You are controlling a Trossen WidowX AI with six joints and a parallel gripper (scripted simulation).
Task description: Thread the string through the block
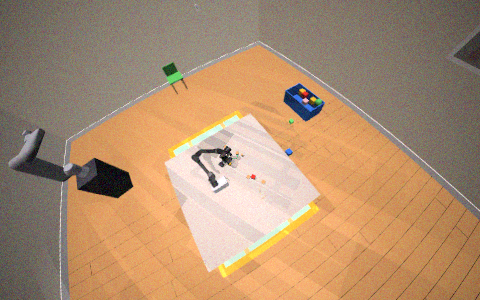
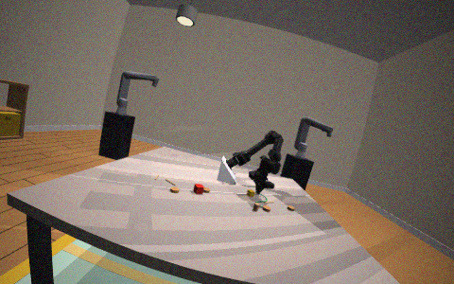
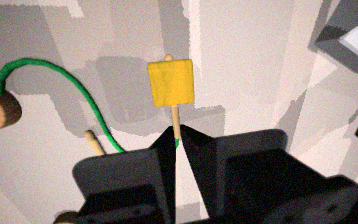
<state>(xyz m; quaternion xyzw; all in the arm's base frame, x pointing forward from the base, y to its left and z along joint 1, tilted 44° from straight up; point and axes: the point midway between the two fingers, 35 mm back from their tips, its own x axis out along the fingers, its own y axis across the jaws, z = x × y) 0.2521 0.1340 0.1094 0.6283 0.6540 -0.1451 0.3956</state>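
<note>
The yellow wooden block lies 4 cm to the right of my gripper tip and 2 cm ahead of it. Also, from my gripper tip: short wooden cylinder (19 cm ahead, 5 cm to the right); thin wooden stick (1 cm to the right); round wooden button (16 cm ahead, 1 cm to the left, 1 cm below).
</note>
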